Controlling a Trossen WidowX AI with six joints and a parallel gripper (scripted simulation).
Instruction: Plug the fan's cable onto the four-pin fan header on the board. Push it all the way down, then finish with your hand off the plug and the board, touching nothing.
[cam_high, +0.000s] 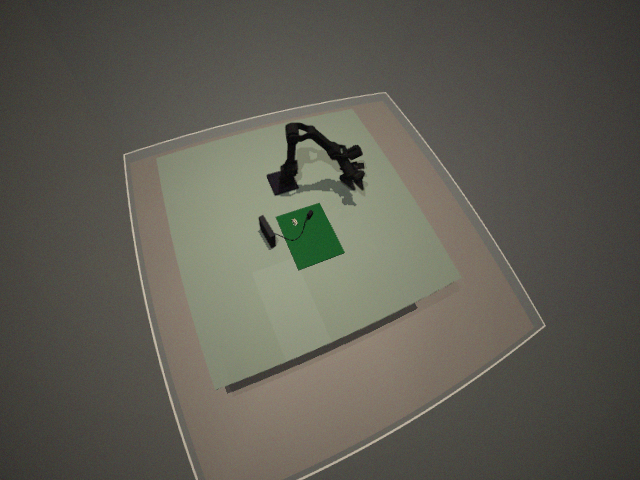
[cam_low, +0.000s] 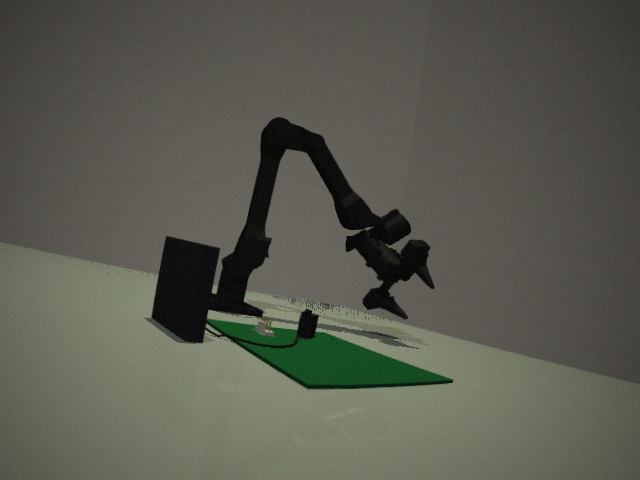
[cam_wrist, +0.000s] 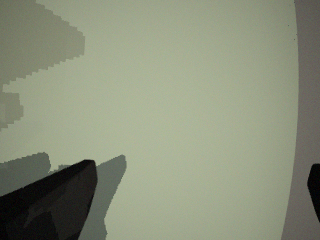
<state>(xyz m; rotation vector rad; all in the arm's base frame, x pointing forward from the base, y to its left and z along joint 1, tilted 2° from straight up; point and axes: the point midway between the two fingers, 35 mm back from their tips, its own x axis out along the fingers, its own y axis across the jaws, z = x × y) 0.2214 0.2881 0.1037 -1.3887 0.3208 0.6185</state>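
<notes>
My gripper tip is 28 cm to the left of the black plug, 6 cm above it and 1 cm past it. The rest, counted from my gripper tip: fan header 36 cm to the right, 9 cm below, 1 cm behind; then green board 32 cm to the right, 10 cm below, 8 cm ahead; then black fan 51 cm to the right, 3 cm below, 1 cm ahead.
</notes>
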